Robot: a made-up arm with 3 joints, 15 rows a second.
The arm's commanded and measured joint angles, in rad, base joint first. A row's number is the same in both.
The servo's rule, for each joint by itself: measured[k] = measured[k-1] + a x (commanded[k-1-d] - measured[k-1]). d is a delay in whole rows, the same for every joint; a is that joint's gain. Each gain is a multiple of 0.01, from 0.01 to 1. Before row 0 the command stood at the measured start. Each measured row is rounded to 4 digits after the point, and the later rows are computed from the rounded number. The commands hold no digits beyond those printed.
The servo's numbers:
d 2
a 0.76 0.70 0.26
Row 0, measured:
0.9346 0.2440 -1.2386
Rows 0 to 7, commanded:
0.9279 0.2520 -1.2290
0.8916 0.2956 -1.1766
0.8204 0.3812 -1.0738
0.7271 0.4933 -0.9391
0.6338 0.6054 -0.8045
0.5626 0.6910 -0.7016
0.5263 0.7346 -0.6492
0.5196 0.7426 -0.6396
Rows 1 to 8, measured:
0.9346 0.2440 -1.2386
0.9346 0.2440 -1.2386
0.9295 0.2496 -1.2361
0.9007 0.2818 -1.2206
0.8397 0.3514 -1.1824
0.7541 0.4507 -1.1191
0.6627 0.5590 -1.0373
0.5866 0.6514 -0.9500

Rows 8 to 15, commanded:
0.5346 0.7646 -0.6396
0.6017 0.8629 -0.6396
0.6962 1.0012 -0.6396
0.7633 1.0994 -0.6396
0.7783 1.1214 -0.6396
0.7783 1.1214 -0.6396
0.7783 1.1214 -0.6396
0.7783 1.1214 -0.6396
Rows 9 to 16, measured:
0.5408 0.7096 -0.8718
0.5247 0.7327 -0.8114
0.5322 0.7550 -0.7667
0.5850 0.8305 -0.7337
0.6695 0.9500 -0.7092
0.7408 1.0546 -0.6911
0.7693 1.1014 -0.6777
0.7761 1.1154 -0.6678

